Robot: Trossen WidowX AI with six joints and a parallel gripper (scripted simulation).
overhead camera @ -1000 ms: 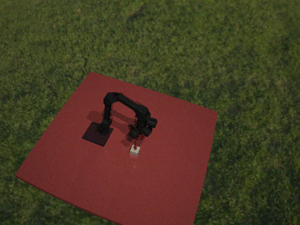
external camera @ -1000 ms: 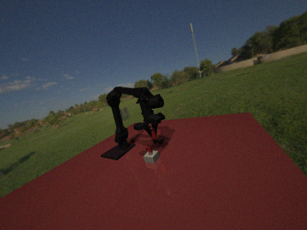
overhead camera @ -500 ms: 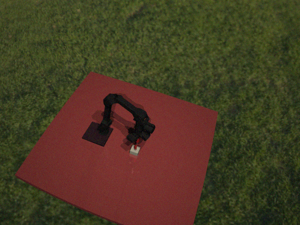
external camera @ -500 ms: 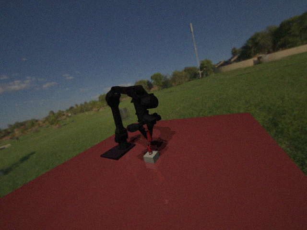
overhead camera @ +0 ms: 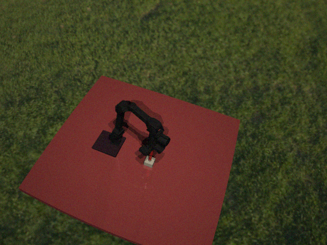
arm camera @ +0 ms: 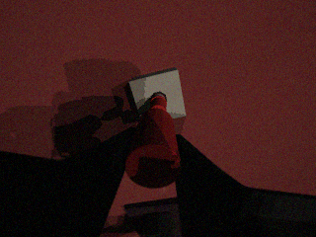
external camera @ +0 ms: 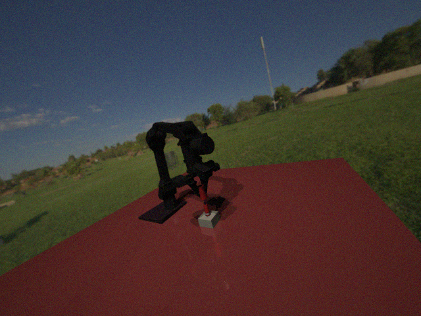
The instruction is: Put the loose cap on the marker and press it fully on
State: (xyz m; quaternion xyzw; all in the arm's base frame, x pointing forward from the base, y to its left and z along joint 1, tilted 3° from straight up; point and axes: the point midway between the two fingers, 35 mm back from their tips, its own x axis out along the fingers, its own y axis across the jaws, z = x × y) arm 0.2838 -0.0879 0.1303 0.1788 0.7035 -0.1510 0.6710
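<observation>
Now: the marker 5 cm below my gripper tip. Round my gripper tip: red cap (1 cm above).
</observation>
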